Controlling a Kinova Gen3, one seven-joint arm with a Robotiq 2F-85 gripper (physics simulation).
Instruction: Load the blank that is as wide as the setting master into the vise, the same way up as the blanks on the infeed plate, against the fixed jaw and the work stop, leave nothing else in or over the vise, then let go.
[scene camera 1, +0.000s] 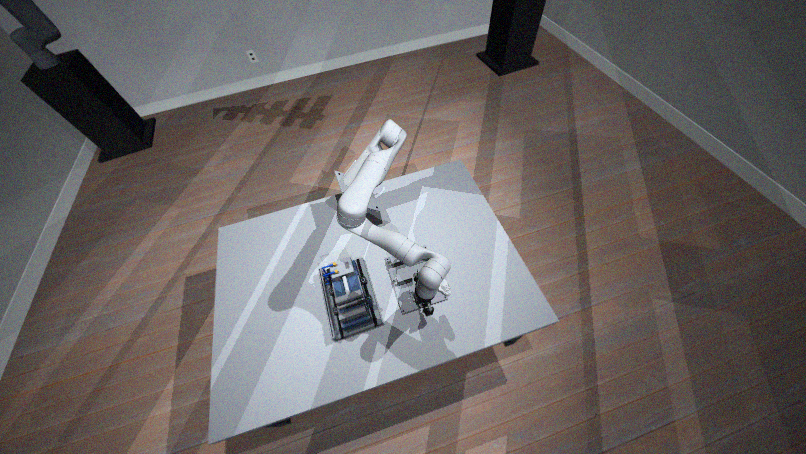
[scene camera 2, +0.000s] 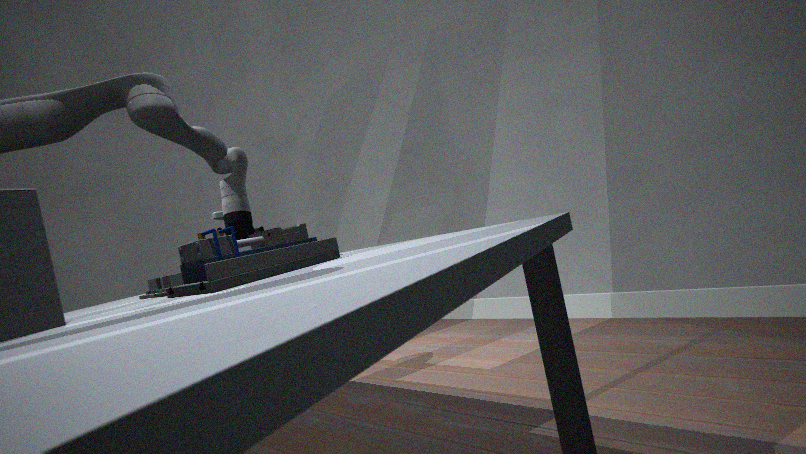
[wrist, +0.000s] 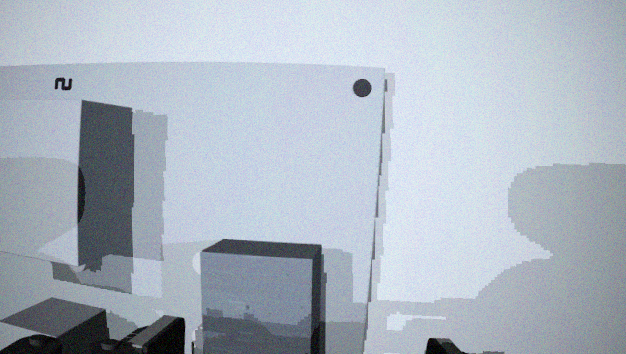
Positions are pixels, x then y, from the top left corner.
Labels:
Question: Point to a setting master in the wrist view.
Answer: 250, 289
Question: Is my gripper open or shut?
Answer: Open.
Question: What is my gripper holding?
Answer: Nothing.

